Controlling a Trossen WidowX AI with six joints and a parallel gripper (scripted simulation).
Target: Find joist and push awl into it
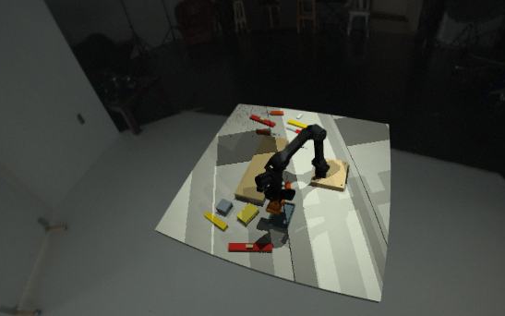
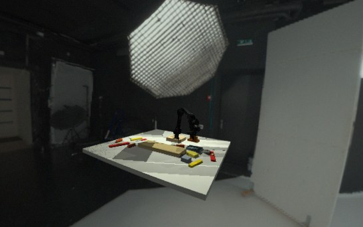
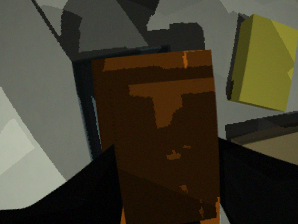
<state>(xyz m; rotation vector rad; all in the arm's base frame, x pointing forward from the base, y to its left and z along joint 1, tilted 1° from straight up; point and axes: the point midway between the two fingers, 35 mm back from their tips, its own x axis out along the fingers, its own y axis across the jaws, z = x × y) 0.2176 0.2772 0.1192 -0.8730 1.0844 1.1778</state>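
Right now my gripper tip is 20 mm past the blue-grey tray and 110 mm above it. Round my gripper tip: stud finder (20 mm to the right, 20 mm above); then yellow block (160 mm ahead, 20 mm to the left, 110 mm below); then grey block (310 mm ahead, 110 mm below).
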